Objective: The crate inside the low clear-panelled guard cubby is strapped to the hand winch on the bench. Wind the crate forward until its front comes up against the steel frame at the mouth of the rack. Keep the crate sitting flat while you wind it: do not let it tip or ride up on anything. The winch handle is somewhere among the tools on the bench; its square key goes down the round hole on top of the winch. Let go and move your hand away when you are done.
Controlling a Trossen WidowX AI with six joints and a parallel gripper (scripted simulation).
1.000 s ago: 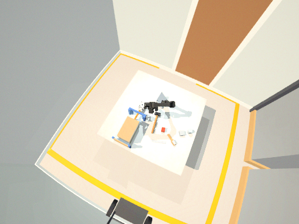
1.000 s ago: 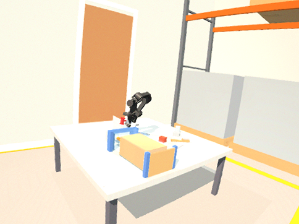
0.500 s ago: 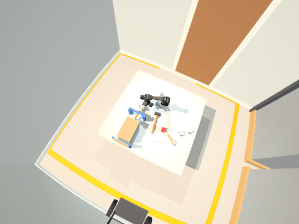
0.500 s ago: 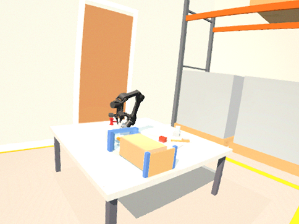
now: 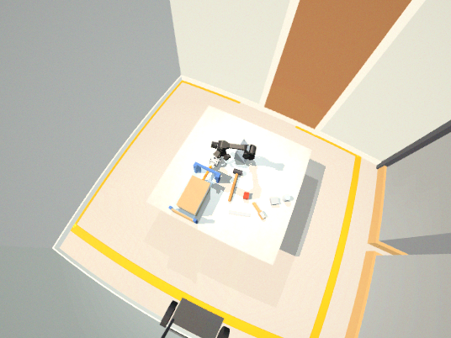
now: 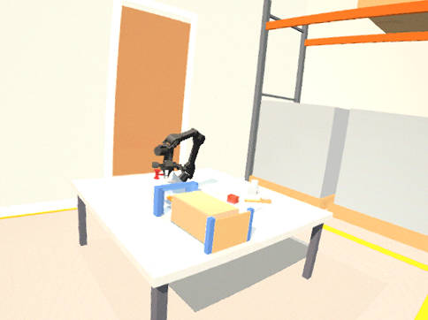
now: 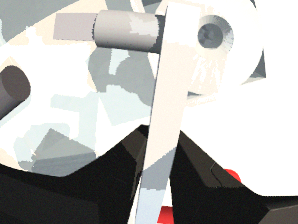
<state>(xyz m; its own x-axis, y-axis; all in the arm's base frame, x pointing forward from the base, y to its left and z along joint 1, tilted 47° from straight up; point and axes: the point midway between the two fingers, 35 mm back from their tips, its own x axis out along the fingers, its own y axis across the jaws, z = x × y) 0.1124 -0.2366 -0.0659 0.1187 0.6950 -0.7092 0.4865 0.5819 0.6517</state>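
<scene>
My gripper tip is 60 mm past the red grip, 10 mm to the left of it and 20 mm below it. From my gripper tip the other things lie so: winch (10 mm ahead, 60 mm to the right, 100 mm below); winch handle (20 mm behind, 10 mm above); cubby (430 mm ahead, 80 mm to the right, 50 mm below).
</scene>
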